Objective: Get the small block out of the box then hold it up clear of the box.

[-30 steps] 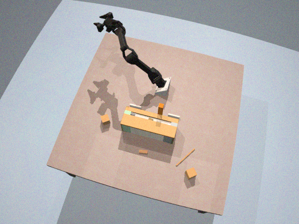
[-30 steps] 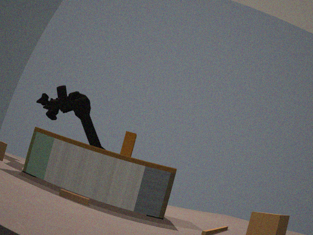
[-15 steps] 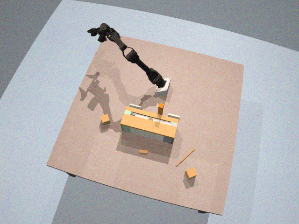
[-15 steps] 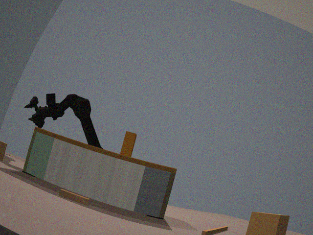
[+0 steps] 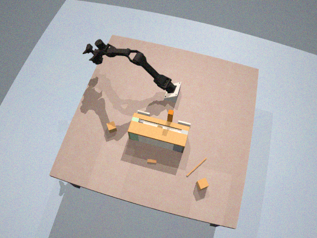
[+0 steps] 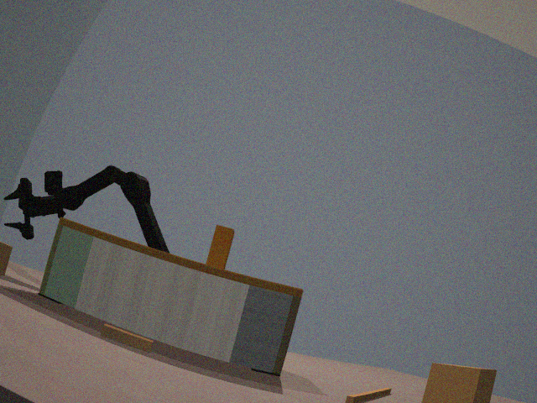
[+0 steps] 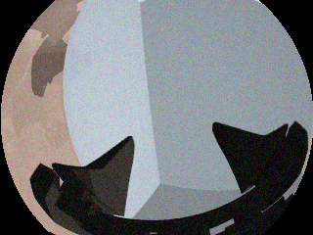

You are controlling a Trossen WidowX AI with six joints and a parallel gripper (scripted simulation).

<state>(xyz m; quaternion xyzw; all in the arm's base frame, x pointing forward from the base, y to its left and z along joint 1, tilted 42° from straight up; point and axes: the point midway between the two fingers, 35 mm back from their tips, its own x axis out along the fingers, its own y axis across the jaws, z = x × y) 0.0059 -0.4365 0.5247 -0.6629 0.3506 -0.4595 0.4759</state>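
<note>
Now: the box 30 cm ahead of my gripper tip, 74 cm to the left of it and 8 cm below it. From my gripper tip the other things lie so: tan block: 31 cm ahead, 74 cm to the left, 5 cm below; thin stick: 44 cm ahead, 107 cm to the left, 14 cm below.
</note>
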